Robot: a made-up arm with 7 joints.
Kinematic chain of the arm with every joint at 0, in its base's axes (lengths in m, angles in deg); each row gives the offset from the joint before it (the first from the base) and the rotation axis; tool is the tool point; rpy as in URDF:
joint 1: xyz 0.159 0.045 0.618 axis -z
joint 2: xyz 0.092 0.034 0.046 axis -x
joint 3: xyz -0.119 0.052 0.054 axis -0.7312 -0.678 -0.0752
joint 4: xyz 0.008 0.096 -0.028 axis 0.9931 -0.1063 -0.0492
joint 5: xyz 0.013 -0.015 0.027 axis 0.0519 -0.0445 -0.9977
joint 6: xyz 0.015 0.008 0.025 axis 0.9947 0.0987 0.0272
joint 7: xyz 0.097 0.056 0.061 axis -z
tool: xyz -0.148 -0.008 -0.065 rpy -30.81 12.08 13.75
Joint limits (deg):
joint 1: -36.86..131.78
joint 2: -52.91..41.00
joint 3: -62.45..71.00
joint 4: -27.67..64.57
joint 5: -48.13..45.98
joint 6: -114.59..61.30
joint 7: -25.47..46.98
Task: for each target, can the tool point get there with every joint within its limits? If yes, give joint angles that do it. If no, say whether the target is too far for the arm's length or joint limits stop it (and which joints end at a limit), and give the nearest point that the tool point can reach.
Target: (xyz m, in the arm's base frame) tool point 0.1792 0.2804 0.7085
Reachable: yes | joints 13.83 -39.20 31.31 -1.56 -38.24 -36.18 40.23
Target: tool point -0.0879 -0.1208 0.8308
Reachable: no: joint limits stop it (at a limit: joint 2, joint 3, joint 5, joint 6, joint 7) | nearest point 0.0116 -0.0540 0.8349 | short by 0.120 m
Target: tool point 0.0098 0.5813 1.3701
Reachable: no: too far | nearest point 0.0948 0.2757 0.9416 | short by 0.533 m
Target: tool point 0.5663 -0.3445 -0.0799
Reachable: no: too far | nearest point 0.3462 -0.1300 0.4412 | short by 0.605 m
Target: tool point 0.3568 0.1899 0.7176
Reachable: yes | joints 49.20 28.21 -9.19 46.54 26.56 4.26 21.41
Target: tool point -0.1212 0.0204 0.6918
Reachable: no: joint limits stop it (at a limit: joint 1, joint 4, joint 5, joint 7) | nearest point -0.0573 0.0779 0.6937 | short by 0.086 m
